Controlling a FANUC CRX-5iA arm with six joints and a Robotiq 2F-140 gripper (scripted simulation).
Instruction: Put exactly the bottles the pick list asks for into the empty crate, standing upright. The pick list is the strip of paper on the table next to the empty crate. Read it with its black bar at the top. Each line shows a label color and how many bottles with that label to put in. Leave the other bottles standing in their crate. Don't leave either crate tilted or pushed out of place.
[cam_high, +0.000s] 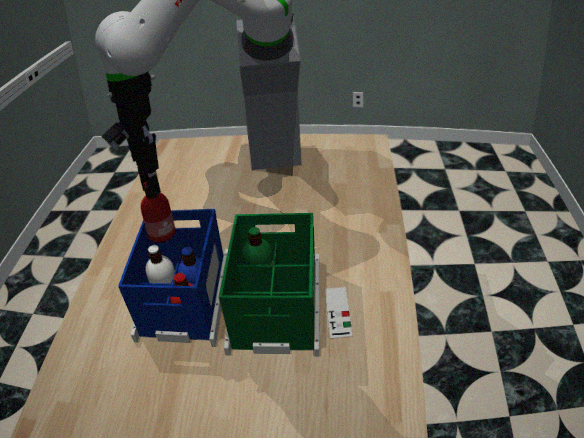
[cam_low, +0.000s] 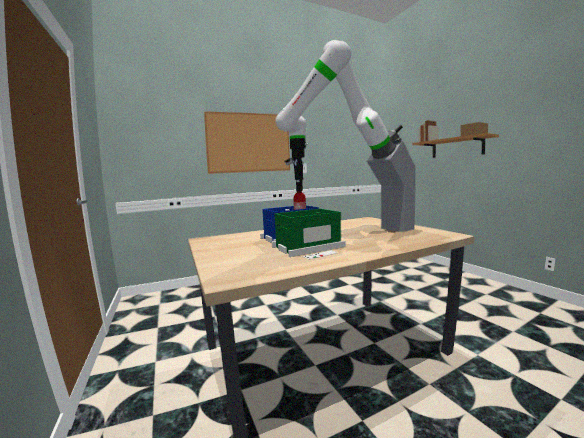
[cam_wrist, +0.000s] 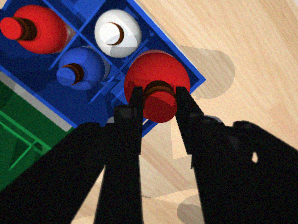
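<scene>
Now: hand 8 cm above the red-label bottle. Round my hand: blue bottle: 7 cm ahead, 11 cm to the left, 21 cm below; then white bottle: 8 cm ahead, 2 cm to the left, 21 cm below; then blue crate: 7 cm ahead, 7 cm to the left, 22 cm below.
</scene>
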